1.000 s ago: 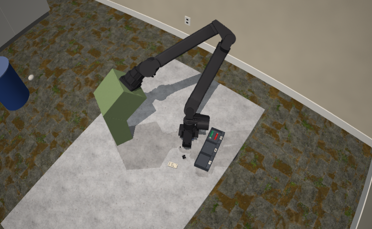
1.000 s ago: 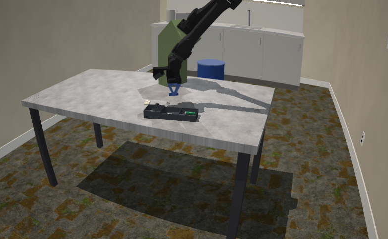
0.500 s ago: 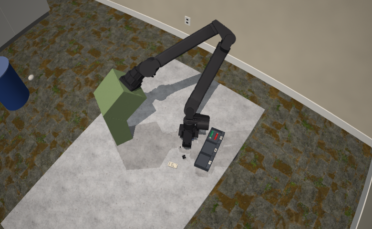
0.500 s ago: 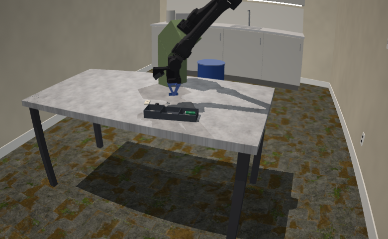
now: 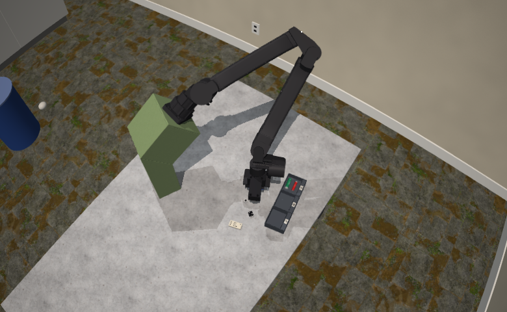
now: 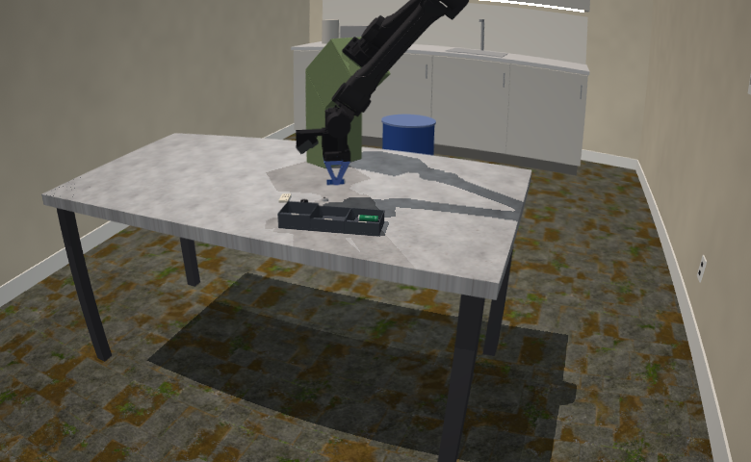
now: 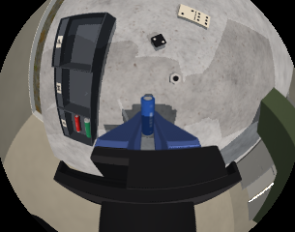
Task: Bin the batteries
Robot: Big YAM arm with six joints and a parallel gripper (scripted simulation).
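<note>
My hand is right at the blue battery. Round my hand: white ring-shaped piece (2 cm behind, 5 cm to the right, 7 cm below); black die (3 cm ahead, 8 cm to the right, 6 cm below); dark three-compartment bin (12 cm ahead, 5 cm to the left, 5 cm below).
</note>
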